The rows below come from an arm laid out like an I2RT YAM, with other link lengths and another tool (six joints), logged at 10 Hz.
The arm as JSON. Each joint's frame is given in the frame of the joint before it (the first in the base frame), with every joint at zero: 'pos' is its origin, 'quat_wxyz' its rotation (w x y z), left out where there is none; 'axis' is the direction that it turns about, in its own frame. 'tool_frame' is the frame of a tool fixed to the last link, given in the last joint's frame.
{
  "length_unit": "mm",
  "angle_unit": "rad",
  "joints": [
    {
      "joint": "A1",
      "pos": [
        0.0,
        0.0,
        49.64
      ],
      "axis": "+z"
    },
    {
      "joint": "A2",
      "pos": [
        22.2,
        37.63,
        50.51
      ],
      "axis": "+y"
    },
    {
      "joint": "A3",
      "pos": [
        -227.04,
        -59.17,
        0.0
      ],
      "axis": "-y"
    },
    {
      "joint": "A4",
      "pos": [
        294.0,
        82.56,
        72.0
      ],
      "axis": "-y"
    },
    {
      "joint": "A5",
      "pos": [
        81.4,
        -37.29,
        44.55
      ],
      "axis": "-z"
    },
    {
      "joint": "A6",
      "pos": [
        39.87,
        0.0,
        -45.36
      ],
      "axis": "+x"
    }
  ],
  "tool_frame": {
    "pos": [
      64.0,
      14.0,
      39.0
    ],
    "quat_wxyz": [
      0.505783,
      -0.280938,
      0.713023,
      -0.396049
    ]
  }
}
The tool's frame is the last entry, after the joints.
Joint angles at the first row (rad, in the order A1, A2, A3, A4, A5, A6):
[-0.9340 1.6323 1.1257 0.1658 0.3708 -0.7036]
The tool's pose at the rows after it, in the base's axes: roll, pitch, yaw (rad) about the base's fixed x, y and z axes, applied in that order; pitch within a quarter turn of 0, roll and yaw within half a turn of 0; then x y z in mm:
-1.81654, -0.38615, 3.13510, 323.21, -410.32, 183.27
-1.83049, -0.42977, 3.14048, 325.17, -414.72, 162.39
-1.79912, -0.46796, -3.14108, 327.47, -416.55, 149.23
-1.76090, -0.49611, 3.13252, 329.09, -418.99, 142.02
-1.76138, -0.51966, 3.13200, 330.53, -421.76, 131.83
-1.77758, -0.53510, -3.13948, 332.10, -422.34, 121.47
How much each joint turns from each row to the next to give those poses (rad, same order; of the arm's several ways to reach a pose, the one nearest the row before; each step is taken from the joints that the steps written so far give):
[-0.0063 0.0525 0.0131 0.0091 0.0059 -0.0141]
[-0.0009 0.0488 0.0014 0.0217 0.0097 -0.0278]
[0.0007 0.0337 -0.0147 0.0689 0.0044 -0.0535]
[0.0000 0.0270 -0.0072 0.0626 0.0076 -0.0464]
[0.0002 0.0307 0.0068 0.0169 0.0072 -0.0187]
[0.0015 0.0237 0.0039 0.0013 -0.0004 -0.0049]

